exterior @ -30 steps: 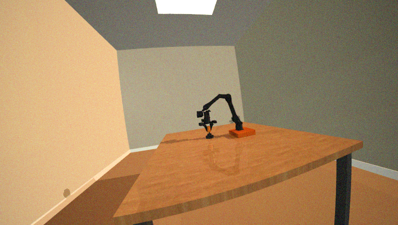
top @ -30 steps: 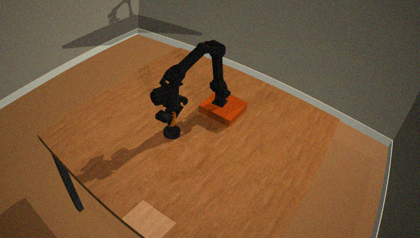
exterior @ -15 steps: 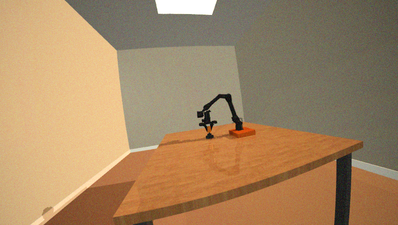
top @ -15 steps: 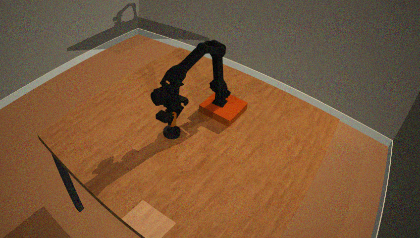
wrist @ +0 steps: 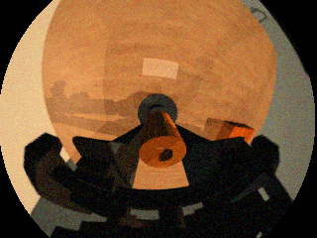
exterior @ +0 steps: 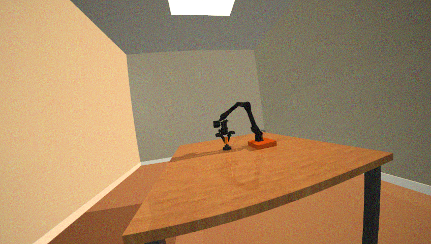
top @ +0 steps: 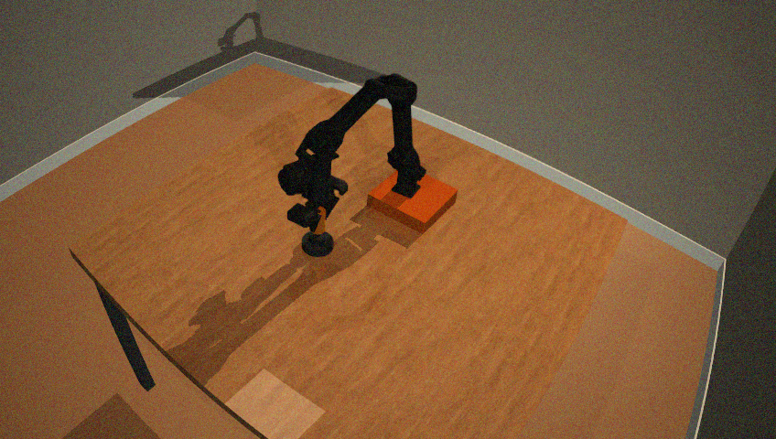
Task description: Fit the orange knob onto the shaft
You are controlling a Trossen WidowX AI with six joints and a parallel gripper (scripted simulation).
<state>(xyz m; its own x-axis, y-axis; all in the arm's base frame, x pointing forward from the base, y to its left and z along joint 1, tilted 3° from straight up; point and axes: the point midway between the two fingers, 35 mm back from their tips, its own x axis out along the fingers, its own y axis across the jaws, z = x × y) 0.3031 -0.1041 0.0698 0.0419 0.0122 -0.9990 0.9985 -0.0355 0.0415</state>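
My gripper tip is 20 mm below the orange knob. From my gripper tip the other things lie so: round pedestal (40 mm below).
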